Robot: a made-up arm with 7 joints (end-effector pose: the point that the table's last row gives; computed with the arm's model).
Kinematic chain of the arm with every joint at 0, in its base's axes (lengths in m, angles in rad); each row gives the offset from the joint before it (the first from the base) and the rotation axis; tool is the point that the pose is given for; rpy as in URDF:
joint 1: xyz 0 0 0.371 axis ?
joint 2: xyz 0 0 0 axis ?
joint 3: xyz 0 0 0.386 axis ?
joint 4: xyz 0.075 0 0 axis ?
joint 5: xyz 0.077 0 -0.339 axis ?
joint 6: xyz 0 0 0 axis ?
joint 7: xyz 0.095 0 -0.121 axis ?
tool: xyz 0 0 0 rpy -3.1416 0 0
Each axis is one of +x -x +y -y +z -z.
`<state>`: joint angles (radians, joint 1 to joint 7).
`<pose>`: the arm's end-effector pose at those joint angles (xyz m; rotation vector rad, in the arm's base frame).
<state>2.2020 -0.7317 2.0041 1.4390 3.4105 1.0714 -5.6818</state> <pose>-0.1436 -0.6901 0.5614 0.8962 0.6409 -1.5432</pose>
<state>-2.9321 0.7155 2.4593 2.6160 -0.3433 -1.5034 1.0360</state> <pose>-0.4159 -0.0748 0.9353 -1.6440 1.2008 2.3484</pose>
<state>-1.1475 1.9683 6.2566 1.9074 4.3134 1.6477 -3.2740</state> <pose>0.0582 -0.4441 -0.2759 0.7504 -1.3180 0.5134</pose>
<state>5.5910 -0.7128 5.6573 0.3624 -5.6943 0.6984 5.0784</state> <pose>0.0582 -0.2871 0.5035 -2.6914 0.6390 -1.2176</pose>
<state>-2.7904 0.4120 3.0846 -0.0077 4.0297 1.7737 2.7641</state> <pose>0.2472 -0.0373 0.4418 1.3584 -0.4849 2.0862</pose>
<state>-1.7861 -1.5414 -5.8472 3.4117 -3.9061 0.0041 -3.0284</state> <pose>0.0957 0.8263 0.3719 -1.3987 1.2606 0.8926</pose>
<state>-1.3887 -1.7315 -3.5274 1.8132 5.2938 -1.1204 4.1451</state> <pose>-0.0904 0.5420 -0.0793 2.3346 -1.5478 -1.2847</pose>
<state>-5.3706 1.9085 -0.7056 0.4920 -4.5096 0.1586 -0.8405</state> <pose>0.1792 -0.2338 0.1627 1.7026 -0.3998 -0.3231</pose>
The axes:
joint 1: +z
joint 2: +y
joint 3: +z
joint 4: -y
joint 5: -z
joint 6: +y
joint 7: -z

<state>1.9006 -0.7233 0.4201 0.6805 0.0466 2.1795 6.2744</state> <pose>-0.1334 0.0743 0.5614 1.1255 2.0164 -0.2159</pose>
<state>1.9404 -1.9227 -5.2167 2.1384 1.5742 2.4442 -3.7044</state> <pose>-0.0963 -0.6615 0.1674 -1.8952 -1.4926 -0.6413</pose>
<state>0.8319 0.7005 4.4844 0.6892 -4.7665 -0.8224 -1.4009</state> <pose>0.1910 -0.2662 0.6493 1.1722 -0.8209 0.2723</pose>
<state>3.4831 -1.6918 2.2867 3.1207 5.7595 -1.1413 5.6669</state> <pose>0.6033 0.3667 0.3128 -0.2642 1.8415 2.0107</pose>
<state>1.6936 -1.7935 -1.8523 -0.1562 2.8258 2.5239 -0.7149</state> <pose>0.2515 -0.0231 0.3346 1.3363 1.1345 0.2940</pose>
